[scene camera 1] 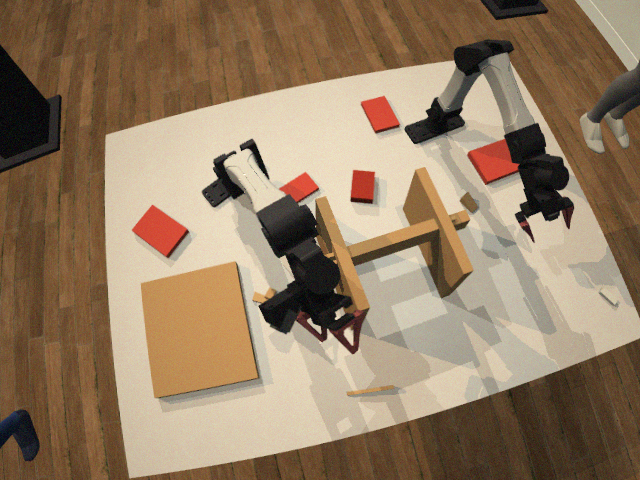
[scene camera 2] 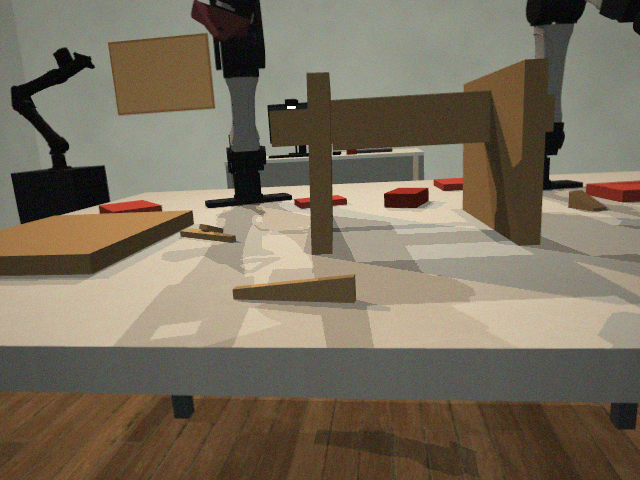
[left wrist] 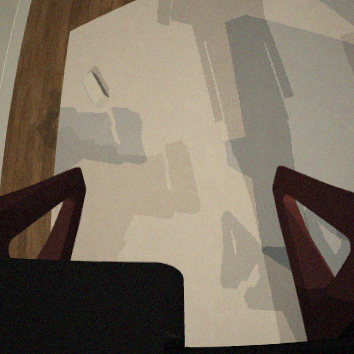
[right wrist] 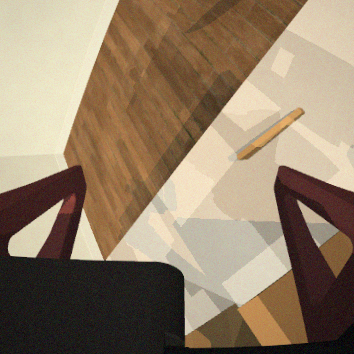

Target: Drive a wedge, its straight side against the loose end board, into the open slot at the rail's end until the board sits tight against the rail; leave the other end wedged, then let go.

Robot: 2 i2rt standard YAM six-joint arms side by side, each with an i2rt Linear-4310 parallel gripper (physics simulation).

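Pixels of known places: left gripper, between the fingertips: [scene camera 1: 551, 235] [left wrist: 178, 177]; right gripper, between the fingertips: [scene camera 1: 339, 346] [right wrist: 179, 175]; left arm's base, origin of its link: [scene camera 1: 434, 126]; right arm's base, origin of its link: [scene camera 2: 248, 202].
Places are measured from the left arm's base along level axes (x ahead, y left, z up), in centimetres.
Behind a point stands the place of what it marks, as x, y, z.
The wooden rail [scene camera 1: 392, 242] {35.3, -38.0, 19.5} [scene camera 2: 408, 121] {35.7, -37.8, 15.9} spans two upright end boards, one at the picture's left [scene camera 1: 356, 294] {43.3, -51.3, 21.9} [scene camera 2: 320, 206] {46.9, -51.8, 6.1} and one at its right [scene camera 1: 457, 258] {45.7, -27.1, 21.8} [scene camera 2: 529, 206] {49.6, -26.5, 4.9}. Its ends project through both. A long wedge [scene camera 1: 370, 391] {63.1, -55.8, 1.7} [scene camera 2: 305, 290] {63.7, -54.5, 1.1} [right wrist: 272, 134] {62.2, -56.2, 1.5} lies on the table near the front edge. My right gripper [scene camera 1: 339, 346] {52.6, -59.9, 29.2} [right wrist: 179, 175] {52.6, -59.9, 29.2} is open and empty, high beside the left-hand board; part of it shows in scene camera 2. My left gripper [scene camera 1: 551, 234] {50.4, 1.6, 16.5} [left wrist: 178, 177] {50.4, 1.6, 16.5} is open and empty at the picture's right. The right arm hides the rail's left end in scene camera 1; how tight each board sits cannot be told.
Small wooden pieces [scene camera 1: 263, 296] {28.9, -70.6, 0.9} [scene camera 2: 206, 235] {32.6, -68.8, 0.7} lie beside the large wooden slab [scene camera 1: 199, 330] {31.1, -89.7, 2.5} [scene camera 2: 77, 232] {32.8, -88.0, 2.5}. A short sloped block [scene camera 1: 469, 201] {28.4, -5.7, 1.7} [scene camera 2: 584, 200] {29.1, -6.4, 1.5} lies behind the right-hand board. Several red blocks [scene camera 1: 363, 186] {11.5, -32.4, 2.8} [scene camera 2: 405, 197] {15.3, -33.5, 2.0} lie behind the rail. A small pale piece [scene camera 1: 608, 296] {72.7, 18.7, 1.2} [left wrist: 95, 86] {72.3, 18.5, 1.2} lies near the right edge.
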